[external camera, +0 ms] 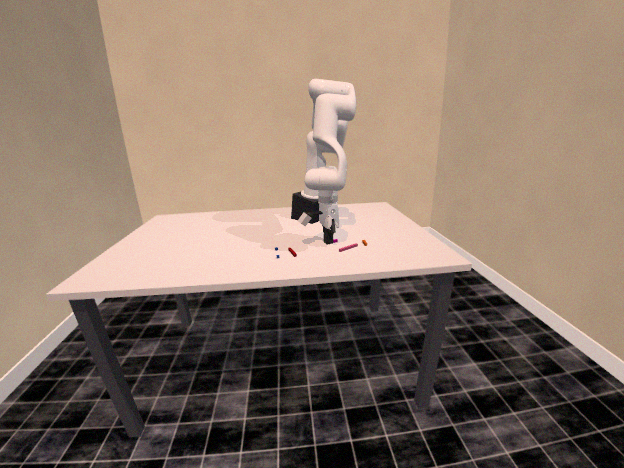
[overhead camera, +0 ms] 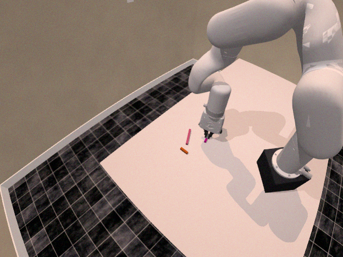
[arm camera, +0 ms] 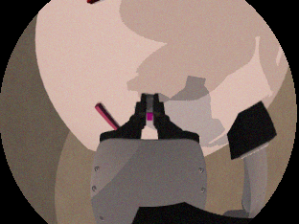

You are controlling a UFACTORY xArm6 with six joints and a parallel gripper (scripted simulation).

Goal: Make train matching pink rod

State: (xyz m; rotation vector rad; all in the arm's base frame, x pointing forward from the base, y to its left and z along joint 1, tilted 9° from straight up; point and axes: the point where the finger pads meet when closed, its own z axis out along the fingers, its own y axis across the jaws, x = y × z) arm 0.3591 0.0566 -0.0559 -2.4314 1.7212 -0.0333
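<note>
My hand is 2 cm above the grey rod. Also, from my hand: magenta rod (1 cm behind, 3 cm to the left, 2 cm below); then orange rod (2 cm ahead, 15 cm to the left, 2 cm below); then pink rod (6 cm ahead, 7 cm to the left, 2 cm below).
</note>
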